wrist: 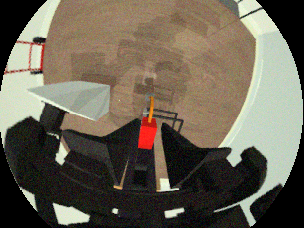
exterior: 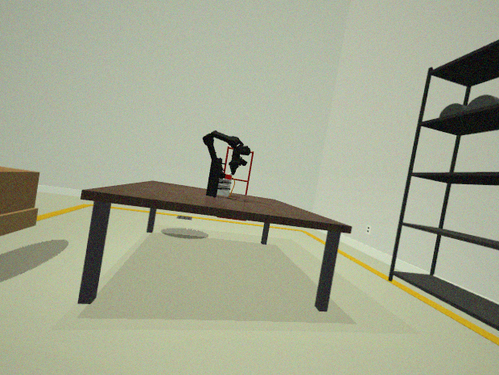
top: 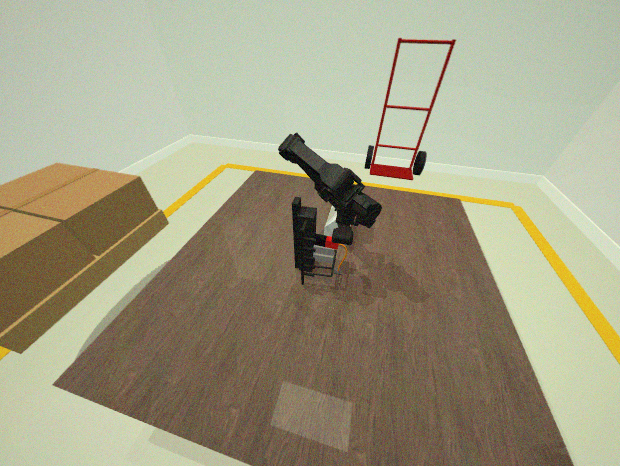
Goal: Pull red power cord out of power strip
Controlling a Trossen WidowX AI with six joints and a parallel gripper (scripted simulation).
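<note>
The red plug is 5 cm to the right of my gripper tip, 1 cm below it and 1 cm ahead of it.
</note>
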